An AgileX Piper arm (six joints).
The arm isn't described. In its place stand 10 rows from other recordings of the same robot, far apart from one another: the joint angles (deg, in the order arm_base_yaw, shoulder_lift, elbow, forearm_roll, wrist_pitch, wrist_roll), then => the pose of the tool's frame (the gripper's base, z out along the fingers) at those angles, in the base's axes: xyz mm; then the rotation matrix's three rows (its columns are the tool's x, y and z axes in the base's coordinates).
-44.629 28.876 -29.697 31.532 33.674 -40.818 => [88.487 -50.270 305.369], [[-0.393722 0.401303 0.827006], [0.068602 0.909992 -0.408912], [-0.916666 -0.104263 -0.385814]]
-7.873 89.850 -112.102 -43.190 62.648 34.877 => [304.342 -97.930 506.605], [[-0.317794 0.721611 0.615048], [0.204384 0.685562 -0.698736], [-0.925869 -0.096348 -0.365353]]
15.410 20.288 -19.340 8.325 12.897 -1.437 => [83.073 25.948 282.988], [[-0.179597 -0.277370 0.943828], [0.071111 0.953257 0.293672], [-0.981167 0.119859 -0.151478]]
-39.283 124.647 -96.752 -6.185 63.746 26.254 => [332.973 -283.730 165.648], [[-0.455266 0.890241 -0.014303], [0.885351 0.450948 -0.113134], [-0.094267 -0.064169 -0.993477]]
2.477 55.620 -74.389 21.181 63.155 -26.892 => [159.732 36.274 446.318], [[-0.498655 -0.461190 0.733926], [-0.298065 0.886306 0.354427], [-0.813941 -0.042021 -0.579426]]
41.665 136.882 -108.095 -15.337 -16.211 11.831 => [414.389 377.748 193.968], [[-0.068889 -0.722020 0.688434], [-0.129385 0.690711 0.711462], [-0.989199 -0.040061 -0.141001]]
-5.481 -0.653 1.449 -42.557 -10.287 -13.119 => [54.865 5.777 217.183], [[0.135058 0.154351 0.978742], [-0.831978 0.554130 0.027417], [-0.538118 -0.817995 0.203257]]
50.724 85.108 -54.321 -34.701 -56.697 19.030 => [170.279 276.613 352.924], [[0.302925 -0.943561 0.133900], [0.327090 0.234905 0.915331], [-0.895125 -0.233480 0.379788]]
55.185 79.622 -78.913 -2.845 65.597 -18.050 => [162.778 226.872 368.681], [[-0.206785 -0.927591 0.311151], [-0.873547 0.318269 0.368268], [-0.440632 -0.195652 -0.876107]]
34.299 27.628 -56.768 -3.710 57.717 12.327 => [40.994 21.937 410.810], [[-0.417986 -0.453554 0.787132], [-0.068102 0.879658 0.470706], [-0.905897 0.143143 -0.398572]]
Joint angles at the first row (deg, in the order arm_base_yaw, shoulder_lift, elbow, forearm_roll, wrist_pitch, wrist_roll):
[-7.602, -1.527, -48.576, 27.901, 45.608, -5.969]
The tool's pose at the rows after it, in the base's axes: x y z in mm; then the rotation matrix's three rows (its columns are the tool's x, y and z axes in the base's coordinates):
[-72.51 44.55 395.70], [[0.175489 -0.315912 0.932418], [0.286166 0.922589 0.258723], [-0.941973 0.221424 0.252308]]
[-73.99 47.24 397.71], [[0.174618 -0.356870 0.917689], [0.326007 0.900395 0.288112], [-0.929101 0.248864 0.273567]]
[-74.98 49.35 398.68], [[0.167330 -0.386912 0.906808], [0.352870 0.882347 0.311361], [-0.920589 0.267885 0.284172]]
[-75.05 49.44 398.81], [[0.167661 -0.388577 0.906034], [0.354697 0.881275 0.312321], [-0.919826 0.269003 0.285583]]
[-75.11 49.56 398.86], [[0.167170 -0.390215 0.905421], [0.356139 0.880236 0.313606], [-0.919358 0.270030 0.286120]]
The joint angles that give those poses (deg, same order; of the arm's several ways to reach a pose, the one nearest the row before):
[-7.604, -1.539, -48.789, 32.845, 44.452, -5.368]
[-7.602, -1.539, -48.825, 35.934, 43.909, -5.297]
[-7.600, -1.538, -48.826, 38.225, 43.838, -5.296]
[-7.601, -1.538, -48.826, 38.361, 43.784, -5.296]
[-7.602, -1.538, -48.827, 38.487, 43.785, -5.296]

